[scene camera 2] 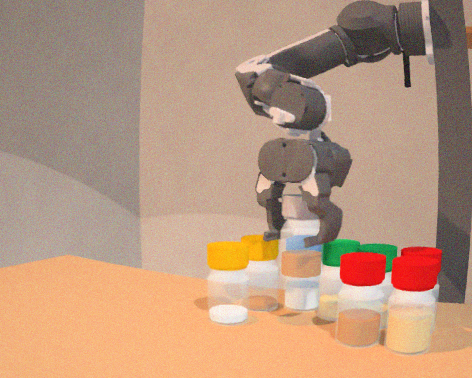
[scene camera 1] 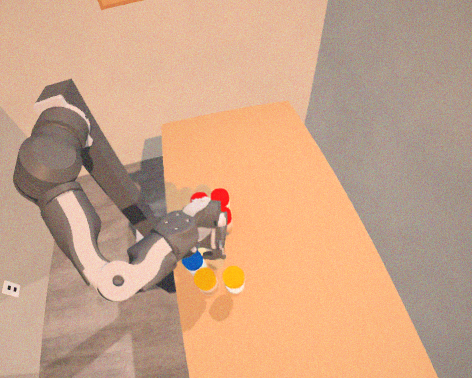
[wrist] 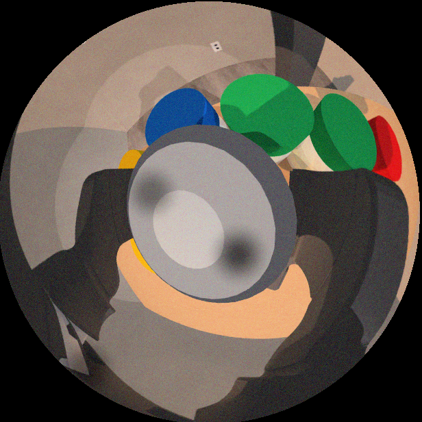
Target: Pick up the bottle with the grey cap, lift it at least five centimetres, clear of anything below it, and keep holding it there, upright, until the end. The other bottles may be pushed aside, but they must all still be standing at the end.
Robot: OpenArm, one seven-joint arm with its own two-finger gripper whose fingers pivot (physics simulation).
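Scene camera 1 shows the gripper, and the wrist view shows it too. A blue-capped bottle and a red-capped bottle appear in the pictures along with the gripper.
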